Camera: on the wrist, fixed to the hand. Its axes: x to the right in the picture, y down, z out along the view.
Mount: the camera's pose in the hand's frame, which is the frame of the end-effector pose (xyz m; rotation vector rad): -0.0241 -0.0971 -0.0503 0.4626 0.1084 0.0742
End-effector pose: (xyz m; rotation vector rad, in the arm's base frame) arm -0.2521 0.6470 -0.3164 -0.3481 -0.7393 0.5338
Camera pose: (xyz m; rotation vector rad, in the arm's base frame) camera -0.1986 0.5486 -0.3179 0.0271 -0.4805 0.7309
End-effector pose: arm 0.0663 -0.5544 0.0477 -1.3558 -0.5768 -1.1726
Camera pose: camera -0.0430 -0.5762 0.0588 -0.9062 -0.6652 -0.9704
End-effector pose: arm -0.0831 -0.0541 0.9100 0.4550 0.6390 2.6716
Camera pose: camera -0.0556 -0.0014 0.8151 0.4597 1.3070 2.6198
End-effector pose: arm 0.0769 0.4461 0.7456 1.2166 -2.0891 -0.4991
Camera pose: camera 0.1807 0.4192 0.7134 1.3741 -2.2136 0.0939
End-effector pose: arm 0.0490 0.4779 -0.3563 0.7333 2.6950 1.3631
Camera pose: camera 0.0202 0.3809 -0.4043 -0.7132 -2.7628 -0.7111
